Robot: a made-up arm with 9 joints. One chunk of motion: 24 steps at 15 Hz.
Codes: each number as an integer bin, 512 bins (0 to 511) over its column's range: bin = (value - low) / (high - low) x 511, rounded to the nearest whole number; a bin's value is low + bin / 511 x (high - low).
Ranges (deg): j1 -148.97..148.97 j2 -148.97..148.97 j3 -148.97..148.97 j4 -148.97..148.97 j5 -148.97..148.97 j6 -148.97..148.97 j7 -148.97..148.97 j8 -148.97..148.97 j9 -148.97..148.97
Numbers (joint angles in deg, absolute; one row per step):
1: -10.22 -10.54 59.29 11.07 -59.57 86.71 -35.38 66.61 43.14
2: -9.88 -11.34 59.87 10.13 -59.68 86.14 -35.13 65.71 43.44
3: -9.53 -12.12 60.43 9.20 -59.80 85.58 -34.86 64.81 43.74
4: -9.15 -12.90 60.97 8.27 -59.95 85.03 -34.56 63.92 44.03
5: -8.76 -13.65 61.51 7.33 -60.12 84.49 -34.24 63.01 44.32
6: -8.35 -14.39 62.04 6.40 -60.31 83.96 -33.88 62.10 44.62
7: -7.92 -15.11 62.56 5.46 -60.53 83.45 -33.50 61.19 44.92
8: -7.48 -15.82 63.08 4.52 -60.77 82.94 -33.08 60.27 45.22
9: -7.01 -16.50 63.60 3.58 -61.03 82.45 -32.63 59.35 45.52
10: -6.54 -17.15 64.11 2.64 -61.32 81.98 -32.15 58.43 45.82
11: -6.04 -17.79 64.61 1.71 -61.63 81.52 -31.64 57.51 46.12
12: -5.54 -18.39 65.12 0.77 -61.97 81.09 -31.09 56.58 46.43
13: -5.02 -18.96 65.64 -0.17 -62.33 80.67 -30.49 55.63 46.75
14: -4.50 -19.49 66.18 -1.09 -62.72 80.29 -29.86 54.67 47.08
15: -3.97 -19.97 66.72 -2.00 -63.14 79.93 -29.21 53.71 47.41
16: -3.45 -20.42 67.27 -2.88 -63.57 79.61 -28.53 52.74 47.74
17: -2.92 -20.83 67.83 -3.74 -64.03 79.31 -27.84 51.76 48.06
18: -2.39 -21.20 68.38 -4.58 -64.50 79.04 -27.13 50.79 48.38
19: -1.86 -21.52 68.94 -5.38 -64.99 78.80 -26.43 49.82 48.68
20: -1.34 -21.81 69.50 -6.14 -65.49 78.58 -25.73 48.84 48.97
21: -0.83 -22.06 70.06 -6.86 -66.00 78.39 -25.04 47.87 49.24
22: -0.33 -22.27 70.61 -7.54 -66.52 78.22 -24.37 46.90 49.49
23: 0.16 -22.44 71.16 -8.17 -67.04 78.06 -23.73 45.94 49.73
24: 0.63 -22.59 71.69 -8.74 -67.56 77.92 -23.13 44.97 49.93
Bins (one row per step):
1: 238 237 357 274 153 404 195 370 329
2: 239 236 358 273 153 403 195 368 330
3: 239 235 359 271 153 402 196 367 331
4: 240 233 360 270 153 401 196 365 331
5: 240 232 361 268 152 400 197 364 332
6: 241 231 362 266 152 400 197 362 332
7: 242 230 363 265 152 399 198 360 333
8: 243 228 364 263 151 398 199 359 333
9: 243 227 365 262 151 397 200 357 334
10: 244 226 365 260 150 396 200 356 334
11: 245 225 366 258 150 395 201 354 335
12: 246 224 367 257 149 395 202 353 335
13: 247 223 368 255 149 394 203 351 336
14: 248 222 369 254 148 393 204 349 336
15: 249 221 370 252 147 393 205 348 337
16: 250 220 371 251 146 392 207 346 337
17: 250 220 372 249 146 392 208 344 338
18: 251 219 373 248 145 391 209 343 338
19: 252 219 374 246 144 391 210 341 339
20: 253 218 375 245 143 390 211 339 339
21: 254 218 376 244 142 390 213 338 340
22: 255 217 377 243 141 390 214 336 340
23: 256 217 378 241 141 389 215 334 341
24: 257 217 378 241 140 389 216 333 341

